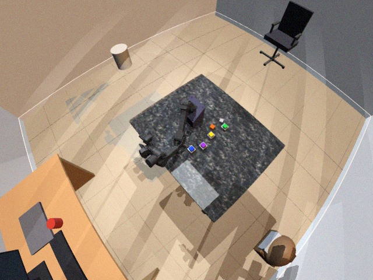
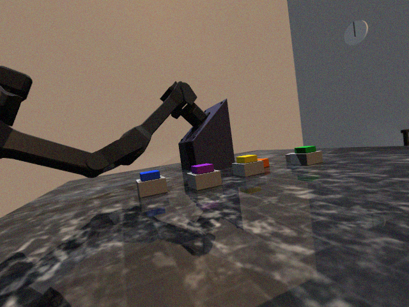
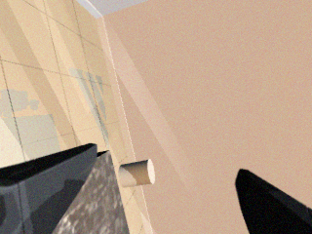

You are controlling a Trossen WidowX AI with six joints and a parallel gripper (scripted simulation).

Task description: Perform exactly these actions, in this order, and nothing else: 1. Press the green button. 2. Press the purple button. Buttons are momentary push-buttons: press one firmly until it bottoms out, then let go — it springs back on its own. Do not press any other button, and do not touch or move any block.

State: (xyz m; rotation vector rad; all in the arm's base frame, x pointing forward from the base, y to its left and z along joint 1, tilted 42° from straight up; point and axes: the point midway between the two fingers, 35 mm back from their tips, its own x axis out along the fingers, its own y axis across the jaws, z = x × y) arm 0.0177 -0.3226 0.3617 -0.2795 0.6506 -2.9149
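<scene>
My gripper tip is now 280 mm short of the green button, 630 mm to the right of it and 160 mm above it. From my gripper tip the other things lie so: blue button (240 mm ahead, 280 mm to the left, 160 mm below); then purple button (280 mm ahead, 370 mm to the left, 160 mm below); then yellow button (260 mm ahead, 490 mm to the left, 160 mm below).
</scene>
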